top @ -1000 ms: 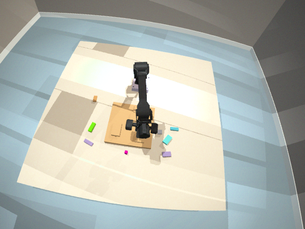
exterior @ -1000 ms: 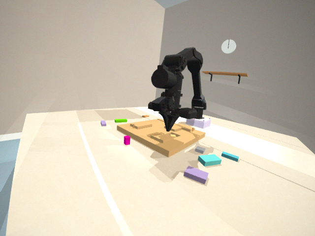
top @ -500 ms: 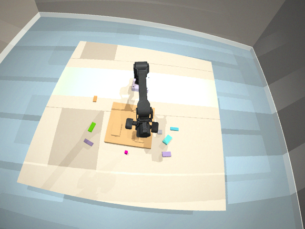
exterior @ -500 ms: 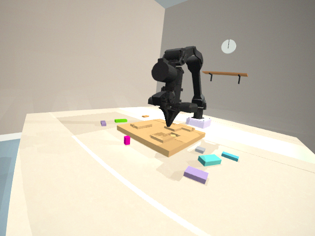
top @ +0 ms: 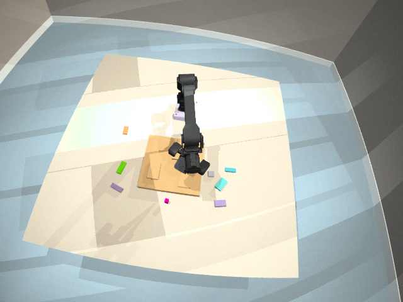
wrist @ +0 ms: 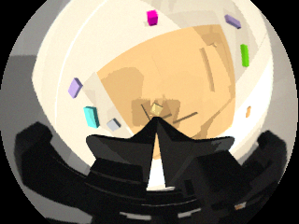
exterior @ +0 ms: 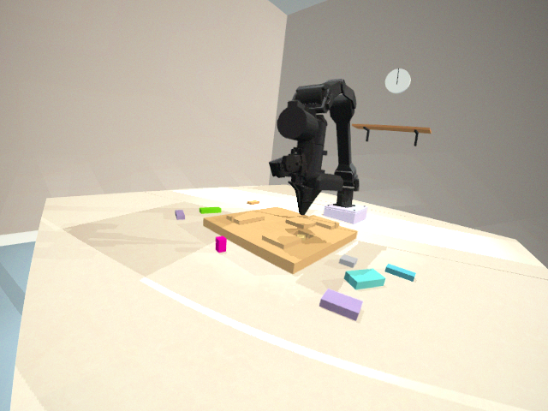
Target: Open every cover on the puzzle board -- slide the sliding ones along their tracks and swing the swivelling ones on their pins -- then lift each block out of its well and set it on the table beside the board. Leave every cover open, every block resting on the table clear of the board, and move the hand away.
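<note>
Now: the tan puzzle board 80 mm to the right of my gripper tip, 50 mm below it and 30 mm behind it. Round my gripper tip: cyan block (180 mm to the left, 70 mm below, 20 mm ahead); grey cube (120 mm to the left, 70 mm below, 20 mm behind); magenta block (170 mm ahead, 60 mm below, 50 mm to the right).
</note>
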